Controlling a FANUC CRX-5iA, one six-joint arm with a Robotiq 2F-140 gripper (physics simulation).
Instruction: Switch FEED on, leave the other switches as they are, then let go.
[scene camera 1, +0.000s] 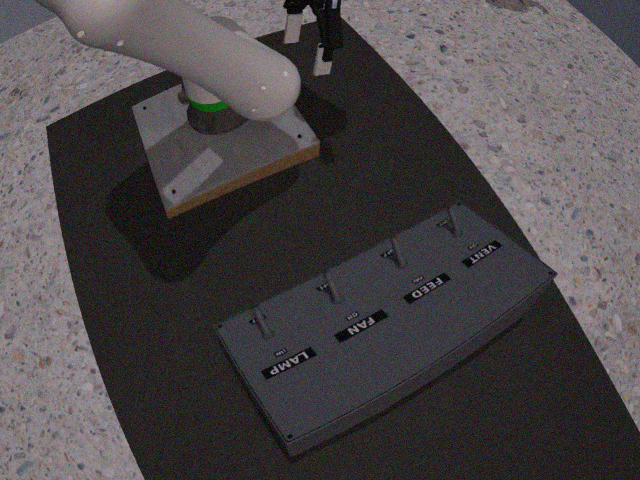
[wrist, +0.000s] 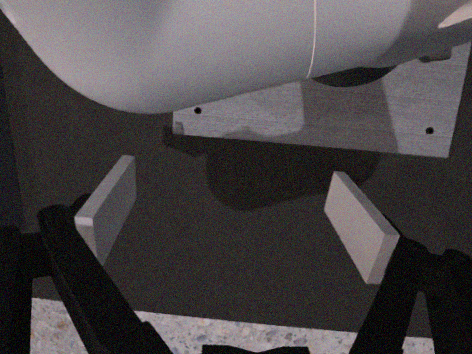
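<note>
A grey switch box lies on the dark mat in the scene view. Its FEED lever stands above the FEED label and leans away from it, toward the small OFF mark. The VENT lever, FAN lever and LAMP lever lean the same way. My gripper is open and empty. It is at the top of the scene view, behind the robot base and far from the box. The box does not show in the wrist view.
The robot's base plate lies between the gripper and the box's far left side. The arm reaches over this plate. The dark mat lies on a speckled surface.
</note>
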